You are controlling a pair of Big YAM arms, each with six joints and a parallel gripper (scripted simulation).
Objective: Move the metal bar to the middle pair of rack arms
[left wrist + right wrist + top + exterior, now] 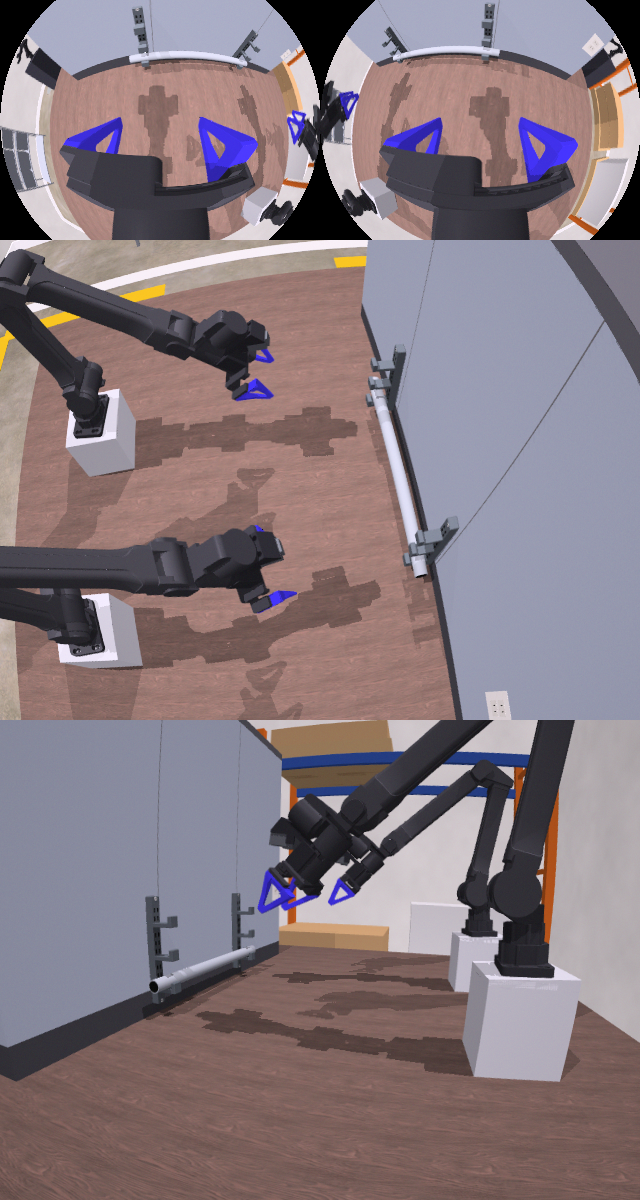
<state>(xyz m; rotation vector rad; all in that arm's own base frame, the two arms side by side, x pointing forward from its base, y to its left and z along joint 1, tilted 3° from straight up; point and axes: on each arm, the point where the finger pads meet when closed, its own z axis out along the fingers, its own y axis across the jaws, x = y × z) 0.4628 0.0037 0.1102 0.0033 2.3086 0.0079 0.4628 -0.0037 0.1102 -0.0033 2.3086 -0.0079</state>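
My left gripper is now 27 cm short of the metal bar, 17 cm to the left of it and 17 cm above it. Also, from my left hand: grey wall panel 46 cm ahead, 20 cm above, 19 cm to the right.
My right gripper is now 270 mm short of the metal bar, 240 mm to the right of it and 170 mm above it. From my right hand the other things lie so: grey wall panel: 470 mm ahead, 220 mm to the left, 200 mm above.
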